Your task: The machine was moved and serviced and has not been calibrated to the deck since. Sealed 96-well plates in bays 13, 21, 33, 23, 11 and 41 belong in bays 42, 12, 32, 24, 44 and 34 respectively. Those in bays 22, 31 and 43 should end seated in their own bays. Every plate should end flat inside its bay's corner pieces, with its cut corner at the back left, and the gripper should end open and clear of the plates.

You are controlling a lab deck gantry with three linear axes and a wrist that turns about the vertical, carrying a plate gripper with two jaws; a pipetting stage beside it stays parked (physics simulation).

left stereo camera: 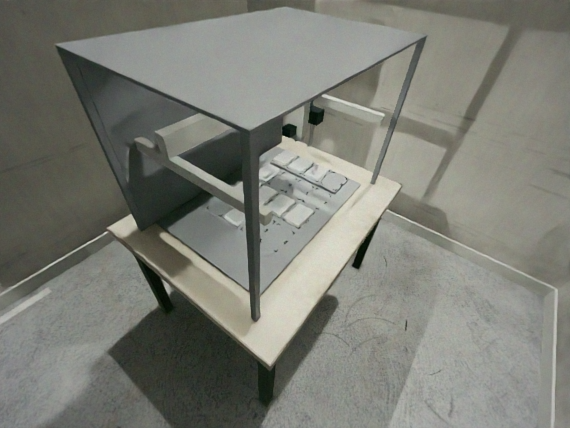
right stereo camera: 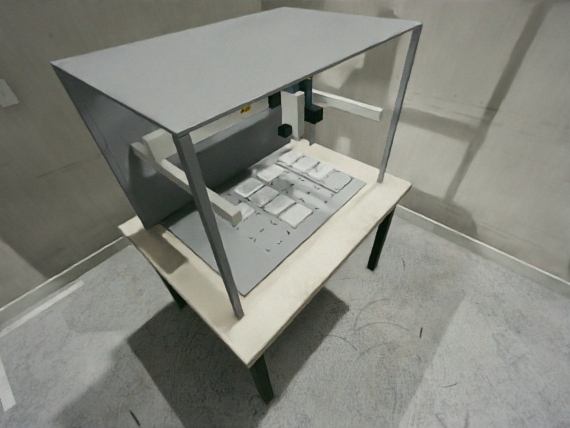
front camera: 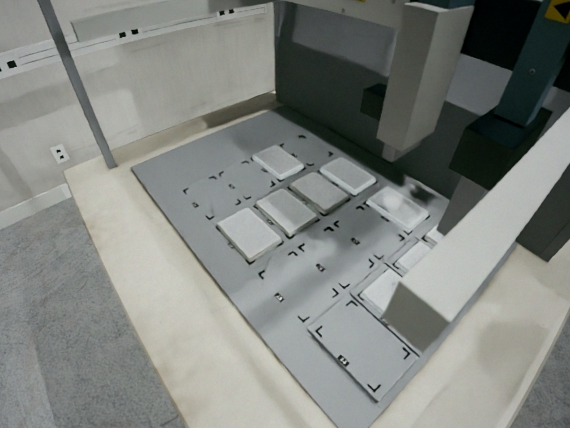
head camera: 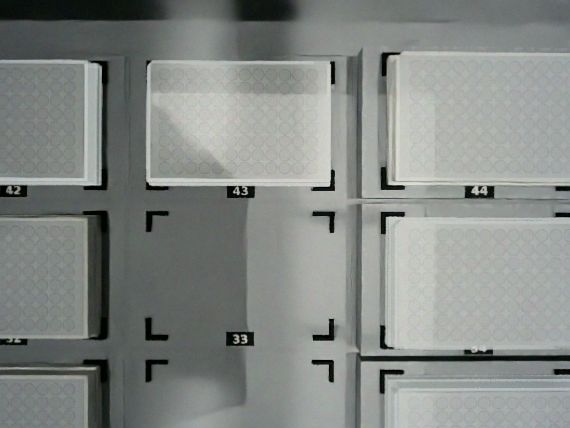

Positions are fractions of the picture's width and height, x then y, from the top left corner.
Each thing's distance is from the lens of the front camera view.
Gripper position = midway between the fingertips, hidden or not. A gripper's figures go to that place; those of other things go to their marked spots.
my gripper (front camera: 0.80,0.52): 59 cm
panel (front camera: 0.57,0.14): 102 cm
